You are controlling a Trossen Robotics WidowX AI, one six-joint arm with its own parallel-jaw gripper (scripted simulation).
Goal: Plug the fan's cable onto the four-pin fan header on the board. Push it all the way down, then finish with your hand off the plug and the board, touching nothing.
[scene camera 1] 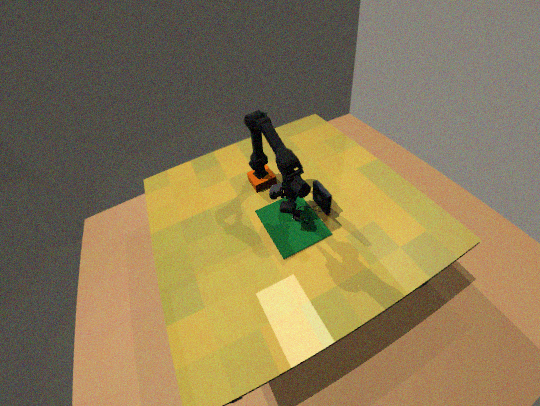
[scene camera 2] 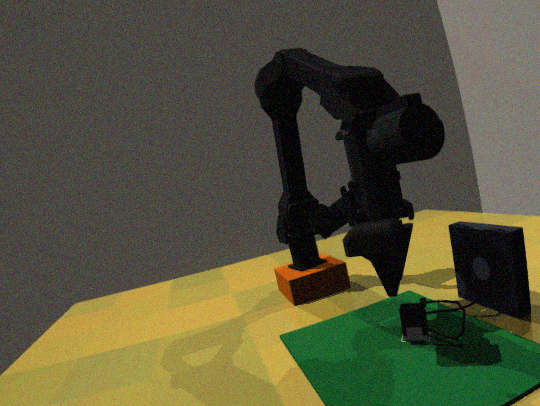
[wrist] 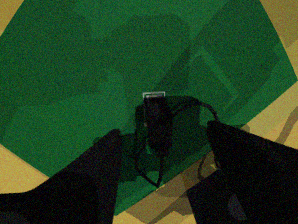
Scene:
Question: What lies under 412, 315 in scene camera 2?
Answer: A black plug.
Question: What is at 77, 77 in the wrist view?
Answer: A green board.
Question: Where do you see a black plug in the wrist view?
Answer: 160, 117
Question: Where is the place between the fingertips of my gripper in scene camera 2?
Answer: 395, 287

